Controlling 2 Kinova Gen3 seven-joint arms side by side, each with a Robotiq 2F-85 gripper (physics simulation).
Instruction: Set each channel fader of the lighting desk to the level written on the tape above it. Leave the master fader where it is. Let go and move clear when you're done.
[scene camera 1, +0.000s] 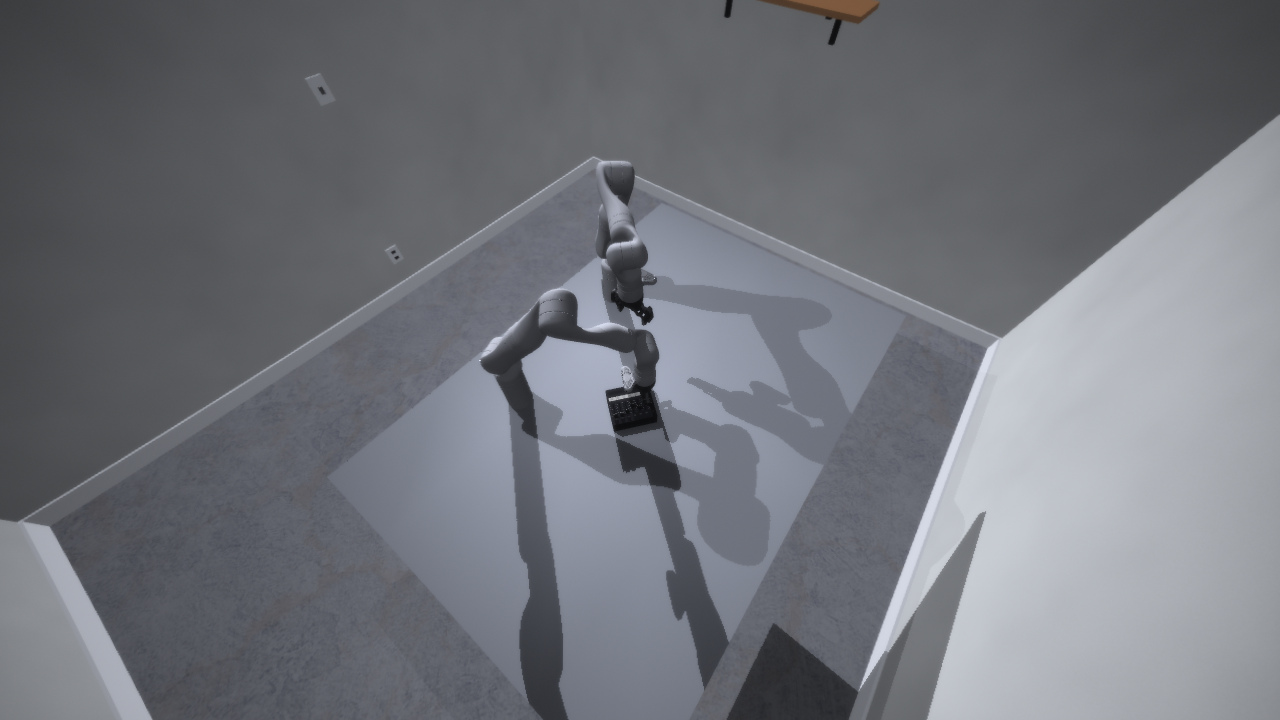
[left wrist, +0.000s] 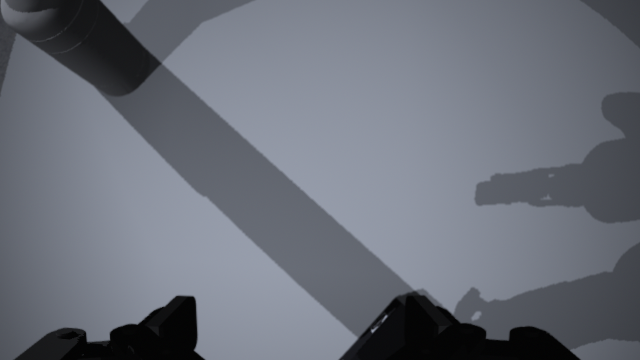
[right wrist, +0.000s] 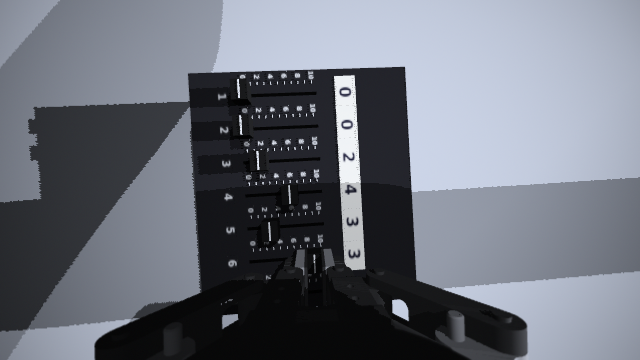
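Pixels of known places: left gripper, fingertip midpoint: (scene camera 1: 632, 316) (left wrist: 300, 320); right gripper, fingertip midpoint: (scene camera 1: 644, 399) (right wrist: 314, 263); left arm's base, origin of the base link: (left wrist: 122, 68); right arm's base, origin of the base link: (scene camera 1: 520, 398).
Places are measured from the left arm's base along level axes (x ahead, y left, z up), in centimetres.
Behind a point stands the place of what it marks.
Observation:
The black lighting desk (scene camera 1: 633, 426) @[z 1.2, x 50.6, y -42.0 cm] (right wrist: 385, 150) @[z 5.5, x 39.1, y -36.0 cm] lies under my right gripper (scene camera 1: 644, 388) @[z 5.6, x 47.6, y -32.9 cm] (right wrist: 314, 263) @[z 5.6, x 47.6, y -32.9 cm], which is shut on the channel 6 fader knob (right wrist: 314, 263) @[z 6.8, x 47.3, y -33.3 cm], near 9; its tape reads 3. The tape strip (right wrist: 345, 107) @[z 5.5, x 39.5, y -40.0 cm] reads 0, 0, 2, 4, 3, 3. Fader 1 (right wrist: 239, 90) @[z 6.8, x 44.5, y -44.5 cm] and fader 2 (right wrist: 241, 125) @[z 6.8, x 45.7, y -42.7 cm] are at 0. Fader 3 (right wrist: 257, 161) @[z 6.8, x 46.3, y -40.4 cm] is about 2, fader 4 (right wrist: 289, 195) @[z 6.8, x 46.0, y -37.6 cm] about 6, fader 5 (right wrist: 269, 231) @[z 6.8, x 48.3, y -36.6 cm] about 3. The master fader is hidden behind the right gripper. My left gripper (scene camera 1: 644, 315) @[z 34.2, x 34.5, y -24.4 cm] (left wrist: 300, 320) @[z 34.2, x 34.5, y -24.4 cm] is open and empty, away from the desk.
The desk rests on a pale grey floor area (scene camera 1: 429, 483) @[z 0.0, x 14.1, y -102.3 cm] (left wrist: 350, 125) @[z 0.0, x 35.0, y -5.3 cm]. Arm shadows cross it and part of the desk. The left arm (scene camera 1: 617, 214) @[z 69.3, x 28.2, y -23.1 cm] stands above the right arm (scene camera 1: 559, 313) @[z 64.5, x 39.1, y -54.1 cm] in the scene view. Walls surround the floor; an orange-topped bench (scene camera 1: 827, 7) shows at the top.

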